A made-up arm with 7 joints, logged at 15 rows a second.
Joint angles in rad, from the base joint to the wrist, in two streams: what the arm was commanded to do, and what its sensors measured. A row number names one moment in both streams.
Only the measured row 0 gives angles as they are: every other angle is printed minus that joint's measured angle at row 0.
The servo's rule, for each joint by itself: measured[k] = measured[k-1] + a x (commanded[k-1-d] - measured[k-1]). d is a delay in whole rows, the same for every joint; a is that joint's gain. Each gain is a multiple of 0.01, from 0.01 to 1. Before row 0 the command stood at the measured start. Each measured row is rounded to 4 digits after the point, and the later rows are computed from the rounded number. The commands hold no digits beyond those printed.
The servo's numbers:
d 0
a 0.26 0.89 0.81 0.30 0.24 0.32 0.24
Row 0, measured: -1.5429, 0.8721, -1.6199, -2.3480, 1.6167, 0.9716, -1.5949
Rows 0 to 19, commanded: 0.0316, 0.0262, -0.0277, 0.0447, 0.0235, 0.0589, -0.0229; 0.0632, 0.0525, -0.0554, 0.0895, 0.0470, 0.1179, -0.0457; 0.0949, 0.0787, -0.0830, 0.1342, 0.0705, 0.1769, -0.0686; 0.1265, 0.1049, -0.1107, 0.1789, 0.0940, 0.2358, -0.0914; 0.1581, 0.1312, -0.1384, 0.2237, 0.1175, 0.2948, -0.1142; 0.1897, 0.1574, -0.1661, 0.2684, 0.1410, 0.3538, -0.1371; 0.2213, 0.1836, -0.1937, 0.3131, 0.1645, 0.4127, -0.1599; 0.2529, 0.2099, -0.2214, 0.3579, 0.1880, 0.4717, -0.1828; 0.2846, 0.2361, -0.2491, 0.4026, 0.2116, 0.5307, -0.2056; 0.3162, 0.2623, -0.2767, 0.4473, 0.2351, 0.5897, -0.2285; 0.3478, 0.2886, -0.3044, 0.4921, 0.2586, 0.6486, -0.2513; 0.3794, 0.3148, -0.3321, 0.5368, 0.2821, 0.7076, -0.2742; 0.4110, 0.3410, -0.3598, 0.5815, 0.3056, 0.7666, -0.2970; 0.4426, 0.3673, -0.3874, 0.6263, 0.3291, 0.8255, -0.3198; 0.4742, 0.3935, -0.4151, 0.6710, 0.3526, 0.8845, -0.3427; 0.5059, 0.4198, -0.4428, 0.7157, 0.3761, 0.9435, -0.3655; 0.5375, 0.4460, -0.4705, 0.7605, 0.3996, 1.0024, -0.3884; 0.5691, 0.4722, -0.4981, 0.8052, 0.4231, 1.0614, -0.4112; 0.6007, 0.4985, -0.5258, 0.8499, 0.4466, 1.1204, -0.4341; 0.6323, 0.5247, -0.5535, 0.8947, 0.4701, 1.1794, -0.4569
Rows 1 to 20, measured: 0.0082, 0.0233, -0.0224, 0.0134, 0.0056, 0.0188, -0.0055; 0.0225, 0.0493, -0.0491, 0.0362, 0.0155, 0.0505, -0.0151; 0.0413, 0.0755, -0.0766, 0.0656, 0.0287, 0.0909, -0.0279; 0.0635, 0.1017, -0.1042, 0.0996, 0.0444, 0.1373, -0.0431; 0.0881, 0.1280, -0.1319, 0.1368, 0.0619, 0.1877, -0.0602; 0.1145, 0.1542, -0.1596, 0.1763, 0.0809, 0.2409, -0.0787; 0.1423, 0.1804, -0.1872, 0.2173, 0.1010, 0.2959, -0.0982; 0.1711, 0.2067, -0.2149, 0.2595, 0.1219, 0.3522, -0.1185; 0.2006, 0.2329, -0.2426, 0.3024, 0.1434, 0.4093, -0.1394; 0.2307, 0.2591, -0.2702, 0.3459, 0.1654, 0.4670, -0.1608; 0.2611, 0.2854, -0.2979, 0.3898, 0.1878, 0.5251, -0.1825; 0.2919, 0.3116, -0.3256, 0.4339, 0.2104, 0.5835, -0.2045; 0.3229, 0.3378, -0.3533, 0.4782, 0.2332, 0.6421, -0.2267; 0.3540, 0.3641, -0.3809, 0.5226, 0.2562, 0.7008, -0.2490; 0.3853, 0.3903, -0.4086, 0.5671, 0.2793, 0.7596, -0.2715; 0.4167, 0.4166, -0.4363, 0.6117, 0.3025, 0.8184, -0.2941; 0.4481, 0.4428, -0.4640, 0.6563, 0.3258, 0.8773, -0.3167; 0.4796, 0.4690, -0.4916, 0.7010, 0.3492, 0.9362, -0.3394; 0.5111, 0.4953, -0.5193, 0.7457, 0.3726, 0.9951, -0.3621; 0.5426, 0.5215, -0.5470, 0.7904, 0.3960, 1.0541, -0.3849
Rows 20 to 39, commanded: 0.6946, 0.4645, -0.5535, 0.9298, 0.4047, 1.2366, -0.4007; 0.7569, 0.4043, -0.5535, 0.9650, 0.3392, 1.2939, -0.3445; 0.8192, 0.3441, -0.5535, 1.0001, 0.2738, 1.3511, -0.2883; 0.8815, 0.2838, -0.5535, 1.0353, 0.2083, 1.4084, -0.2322; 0.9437, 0.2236, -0.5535, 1.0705, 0.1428, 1.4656, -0.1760; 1.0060, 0.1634, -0.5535, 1.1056, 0.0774, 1.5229, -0.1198; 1.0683, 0.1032, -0.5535, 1.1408, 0.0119, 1.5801, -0.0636; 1.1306, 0.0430, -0.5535, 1.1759, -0.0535, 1.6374, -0.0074; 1.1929, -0.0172, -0.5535, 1.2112, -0.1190, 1.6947, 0.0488; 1.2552, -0.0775, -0.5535, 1.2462, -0.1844, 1.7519, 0.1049; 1.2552, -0.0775, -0.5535, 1.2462, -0.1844, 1.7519, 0.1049; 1.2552, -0.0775, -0.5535, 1.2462, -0.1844, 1.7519, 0.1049; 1.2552, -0.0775, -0.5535, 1.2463, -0.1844, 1.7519, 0.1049; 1.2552, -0.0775, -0.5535, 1.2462, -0.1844, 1.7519, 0.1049; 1.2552, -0.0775, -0.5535, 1.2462, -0.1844, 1.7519, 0.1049; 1.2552, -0.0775, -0.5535, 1.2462, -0.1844, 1.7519, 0.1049; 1.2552, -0.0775, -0.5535, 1.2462, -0.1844, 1.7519, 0.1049; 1.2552, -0.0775, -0.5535, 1.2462, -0.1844, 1.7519, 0.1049; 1.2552, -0.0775, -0.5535, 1.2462, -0.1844, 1.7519, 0.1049; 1.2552, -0.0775, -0.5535, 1.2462, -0.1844, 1.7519, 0.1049
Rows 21 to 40, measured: 0.5821, 0.4708, -0.5523, 0.8322, 0.3981, 1.1125, -0.3887; 0.6275, 0.4116, -0.5533, 0.8720, 0.3840, 1.1705, -0.3781; 0.6773, 0.3515, -0.5535, 0.9104, 0.3576, 1.2283, -0.3565; 0.7304, 0.2912, -0.5535, 0.9479, 0.3218, 1.2859, -0.3267; 0.7859, 0.2310, -0.5535, 0.9847, 0.2788, 1.3434, -0.2905; 0.8431, 0.1708, -0.5535, 1.0210, 0.2305, 1.4008, -0.2495; 0.9017, 0.1106, -0.5535, 1.0569, 0.1780, 1.4582, -0.2049; 0.9612, 0.0504, -0.5535, 1.0926, 0.1224, 1.5155, -0.1575; 1.0214, -0.0098, -0.5535, 1.1282, 0.0645, 1.5728, -0.1080; 1.0822, -0.0701, -0.5535, 1.1636, 0.0048, 1.6301, -0.0569; 1.1272, -0.0767, -0.5535, 1.1884, -0.0406, 1.6691, -0.0181; 1.1605, -0.0774, -0.5535, 1.2057, -0.0751, 1.6956, 0.0114; 1.1851, -0.0775, -0.5535, 1.2179, -0.1013, 1.7136, 0.0338; 1.2033, -0.0775, -0.5535, 1.2264, -0.1212, 1.7259, 0.0509; 1.2168, -0.0775, -0.5535, 1.2323, -0.1364, 1.7342, 0.0639; 1.2268, -0.0775, -0.5535, 1.2365, -0.1479, 1.7399, 0.0737; 1.2342, -0.0775, -0.5535, 1.2394, -0.1567, 1.7437, 0.0812; 1.2397, -0.0775, -0.5535, 1.2414, -0.1633, 1.7463, 0.0869; 1.2437, -0.0775, -0.5535, 1.2428, -0.1684, 1.7481, 0.0912; 1.2467, -0.0775, -0.5535, 1.2438, -0.1722, 1.7493, 0.0945
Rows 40 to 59, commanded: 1.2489, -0.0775, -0.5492, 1.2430, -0.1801, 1.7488, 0.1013; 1.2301, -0.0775, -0.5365, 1.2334, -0.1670, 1.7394, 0.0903; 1.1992, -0.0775, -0.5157, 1.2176, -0.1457, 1.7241, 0.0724; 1.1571, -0.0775, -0.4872, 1.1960, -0.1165, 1.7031, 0.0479; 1.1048, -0.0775, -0.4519, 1.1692, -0.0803, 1.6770, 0.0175; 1.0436, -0.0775, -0.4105, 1.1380, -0.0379, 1.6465, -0.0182; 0.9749, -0.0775, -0.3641, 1.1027, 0.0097, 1.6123, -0.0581; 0.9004, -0.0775, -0.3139, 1.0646, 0.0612, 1.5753, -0.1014; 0.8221, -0.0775, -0.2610, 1.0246, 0.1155, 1.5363, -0.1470; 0.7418, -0.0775, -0.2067, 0.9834, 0.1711, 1.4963, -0.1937; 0.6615, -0.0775, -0.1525, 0.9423, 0.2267, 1.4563, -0.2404; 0.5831, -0.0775, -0.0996, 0.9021, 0.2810, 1.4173, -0.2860; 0.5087, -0.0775, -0.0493, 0.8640, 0.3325, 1.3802, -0.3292; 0.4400, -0.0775, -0.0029, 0.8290, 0.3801, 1.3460, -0.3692; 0.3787, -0.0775, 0.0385, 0.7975, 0.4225, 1.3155, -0.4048; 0.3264, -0.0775, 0.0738, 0.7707, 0.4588, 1.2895, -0.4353; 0.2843, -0.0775, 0.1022, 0.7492, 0.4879, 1.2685, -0.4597; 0.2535, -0.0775, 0.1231, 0.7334, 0.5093, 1.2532, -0.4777; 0.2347, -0.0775, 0.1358, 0.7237, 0.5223, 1.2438, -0.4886; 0.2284, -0.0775, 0.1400, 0.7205, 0.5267, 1.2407, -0.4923
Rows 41 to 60, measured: 1.2473, -0.0775, -0.5500, 1.2436, -0.1741, 1.7491, 0.0961; 1.2428, -0.0775, -0.5391, 1.2405, -0.1724, 1.7460, 0.0947; 1.2315, -0.0775, -0.5201, 1.2336, -0.1660, 1.7390, 0.0893; 1.2122, -0.0775, -0.4935, 1.2223, -0.1541, 1.7275, 0.0794; 1.1843, -0.0775, -0.4598, 1.2064, -0.1364, 1.7113, 0.0645; 1.1477, -0.0775, -0.4199, 1.1859, -0.1128, 1.6906, 0.0447; 1.1028, -0.0775, -0.3747, 1.1609, -0.0834, 1.6655, 0.0200; 1.0502, -0.0775, -0.3255, 1.1320, -0.0487, 1.6366, -0.0091; 0.9909, -0.0775, -0.2733, 1.0998, -0.0093, 1.6045, -0.0422; 0.9261, -0.0775, -0.2194, 1.0649, 0.0340, 1.5699, -0.0786; 0.8573, -0.0775, -0.1652, 1.0281, 0.0802, 1.5335, -0.1174; 0.7860, -0.0775, -0.1121, 0.9903, 0.1284, 1.4963, -0.1579; 0.7139, -0.0775, -0.0612, 0.9524, 0.1774, 1.4591, -0.1990; 0.6427, -0.0775, -0.0140, 0.9154, 0.2260, 1.4229, -0.2398; 0.5741, -0.0775, 0.0285, 0.8800, 0.2732, 1.3885, -0.2794; 0.5097, -0.0775, 0.0652, 0.8472, 0.3177, 1.3568, -0.3168; 0.4511, -0.0775, 0.0952, 0.8178, 0.3585, 1.3285, -0.3511; 0.3997, -0.0775, 0.1178, 0.7925, 0.3947, 1.3044, -0.3815; 0.3568, -0.0775, 0.1324, 0.7719, 0.4253, 1.2850, -0.4072; 0.3234, -0.0775, 0.1386, 0.7565, 0.4496, 1.2708, -0.4276
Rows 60 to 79, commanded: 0.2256, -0.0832, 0.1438, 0.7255, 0.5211, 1.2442, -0.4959; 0.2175, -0.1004, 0.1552, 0.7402, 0.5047, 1.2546, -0.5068; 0.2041, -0.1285, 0.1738, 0.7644, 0.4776, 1.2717, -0.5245; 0.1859, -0.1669, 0.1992, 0.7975, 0.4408, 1.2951, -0.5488; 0.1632, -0.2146, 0.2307, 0.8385, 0.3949, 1.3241, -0.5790; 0.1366, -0.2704, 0.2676, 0.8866, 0.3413, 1.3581, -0.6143; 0.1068, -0.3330, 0.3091, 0.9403, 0.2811, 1.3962, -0.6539; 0.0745, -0.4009, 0.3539, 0.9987, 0.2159, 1.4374, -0.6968; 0.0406, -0.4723, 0.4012, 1.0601, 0.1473, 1.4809, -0.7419; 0.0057, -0.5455, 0.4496, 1.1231, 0.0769, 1.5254, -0.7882; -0.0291, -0.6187, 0.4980, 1.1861, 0.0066, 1.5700, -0.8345; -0.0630, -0.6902, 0.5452, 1.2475, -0.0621, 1.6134, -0.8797; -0.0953, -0.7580, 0.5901, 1.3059, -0.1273, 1.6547, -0.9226; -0.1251, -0.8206, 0.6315, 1.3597, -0.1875, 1.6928, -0.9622; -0.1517, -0.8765, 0.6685, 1.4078, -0.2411, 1.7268, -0.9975; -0.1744, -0.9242, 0.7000, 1.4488, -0.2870, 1.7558, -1.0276; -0.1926, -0.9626, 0.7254, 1.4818, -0.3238, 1.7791, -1.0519; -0.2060, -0.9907, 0.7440, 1.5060, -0.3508, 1.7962, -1.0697; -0.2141, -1.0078, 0.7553, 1.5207, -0.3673, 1.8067, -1.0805; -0.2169, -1.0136, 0.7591, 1.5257, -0.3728, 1.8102, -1.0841
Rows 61 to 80, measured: 0.2980, -0.0826, 0.1428, 0.7472, 0.4668, 1.2623, -0.4440; 0.2771, -0.0984, 0.1528, 0.7451, 0.4759, 1.2598, -0.4591; 0.2581, -0.1252, 0.1698, 0.7509, 0.4763, 1.2636, -0.4748; 0.2393, -0.1623, 0.1936, 0.7649, 0.4678, 1.2737, -0.4926; 0.2195, -0.2088, 0.2237, 0.7870, 0.4503, 1.2898, -0.5133; 0.1979, -0.2636, 0.2593, 0.8169, 0.4241, 1.3117, -0.5375; 0.1742, -0.3254, 0.2996, 0.8539, 0.3898, 1.3387, -0.5654; 0.1483, -0.3926, 0.3436, 0.8973, 0.3481, 1.3703, -0.5969; 0.1203, -0.4635, 0.3903, 0.9461, 0.2999, 1.4057, -0.6317; 0.0905, -0.5365, 0.4383, 0.9992, 0.2464, 1.4440, -0.6693; 0.0594, -0.6097, 0.4867, 1.0553, 0.1888, 1.4843, -0.7089; 0.0276, -0.6813, 0.5341, 1.1130, 0.1286, 1.5256, -0.7499; -0.0044, -0.7496, 0.5795, 1.1709, 0.0672, 1.5669, -0.7913; -0.0358, -0.8128, 0.6216, 1.2275, 0.0061, 1.6072, -0.8323; -0.0659, -0.8695, 0.6596, 1.2816, -0.0532, 1.6455, -0.8719; -0.0941, -0.9182, 0.6923, 1.3318, -0.1093, 1.6808, -0.9093; -0.1197, -0.9577, 0.7191, 1.3768, -0.1608, 1.7123, -0.9435; -0.1421, -0.9871, 0.7393, 1.4156, -0.2064, 1.7391, -0.9738; -0.1608, -1.0055, 0.7523, 1.4471, -0.2450, 1.7607, -0.9994; -0.1754, -1.0127, 0.7578, 1.4707, -0.2757, 1.7765, -1.0197
